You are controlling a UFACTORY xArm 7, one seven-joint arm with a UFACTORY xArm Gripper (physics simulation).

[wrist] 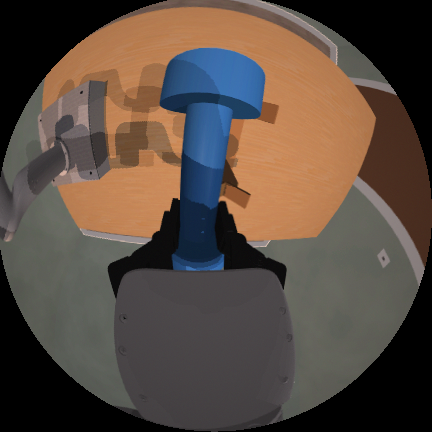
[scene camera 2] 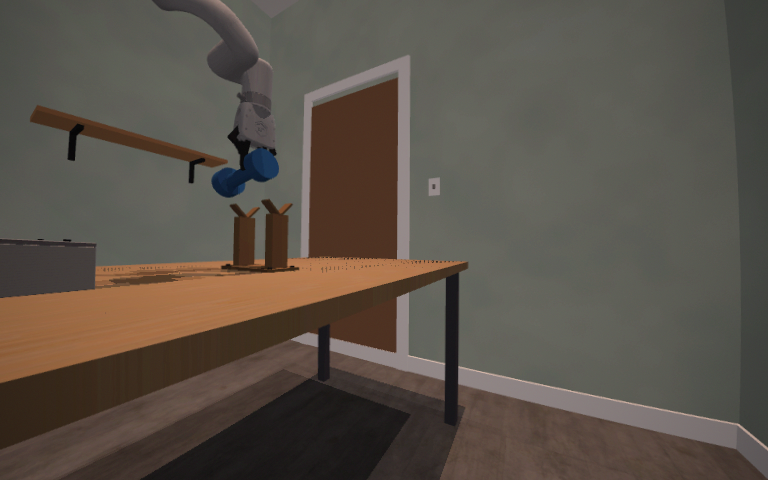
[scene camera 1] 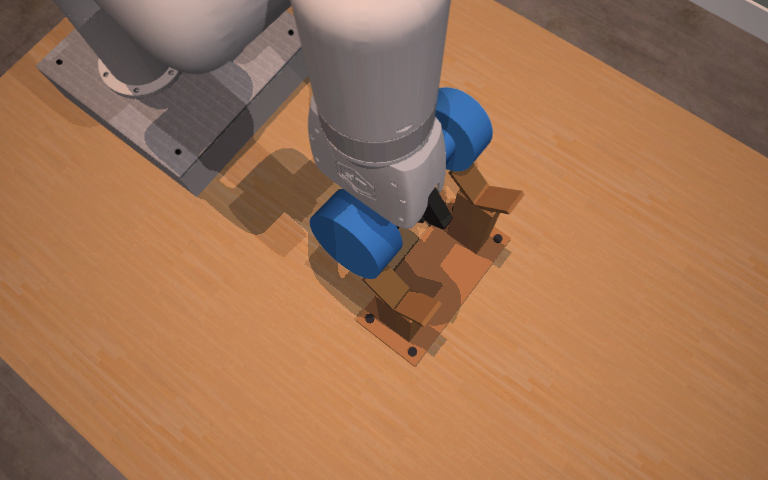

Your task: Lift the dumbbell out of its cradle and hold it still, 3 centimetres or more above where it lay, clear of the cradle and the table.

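Seen in the pictures: gripper, fingertip midpoint: (wrist: 197, 209) (scene camera 2: 252, 172) (scene camera 1: 382, 207); arm's base at its link origin: (wrist: 59, 157) (scene camera 1: 143, 61).
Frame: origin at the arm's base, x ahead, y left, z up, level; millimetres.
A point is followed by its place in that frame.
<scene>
The blue dumbbell (scene camera 1: 353, 234) {y -152, x 465, z 240 mm} (scene camera 2: 240, 178) {y -65, x 456, z 172 mm} (wrist: 205, 135) {y -28, x 473, z 197 mm} hangs in the air with a round head at each end. My gripper (scene camera 1: 419, 217) (scene camera 2: 257, 158) {y -102, x 462, z 187 mm} (wrist: 197, 209) {y -102, x 462, z 187 mm} is shut on its handle, one black finger on each side. The brown cradle (scene camera 1: 464, 266) {y -38, x 549, z -72 mm} (scene camera 2: 276, 240) {y -161, x 493, z 3 mm} (wrist: 270, 112) {y -1, x 564, z 107 mm} stands on the table, with two posts topped by V-shaped rests. In the scene camera 2 view, a gap shows between the dumbbell and the rests. The dumbbell is above the cradle and shifted towards the arm's base. Part of the handle is hidden by the gripper.
The arm's grey base block (scene camera 1: 215, 113) {y -22, x 143, z -7 mm} (scene camera 2: 48, 268) {y -120, x 107, z -45 mm} (wrist: 97, 135) {y -1, x 172, z -44 mm} sits on the wooden table (scene camera 1: 594, 339) {y -45, x 747, z -79 mm} (scene camera 2: 368, 277) {y -442, x 474, z -79 mm} (wrist: 310, 170) {y -160, x 874, z -79 mm}. A wall shelf (scene camera 2: 130, 138) and a brown door (scene camera 2: 353, 181) are in the background.
</scene>
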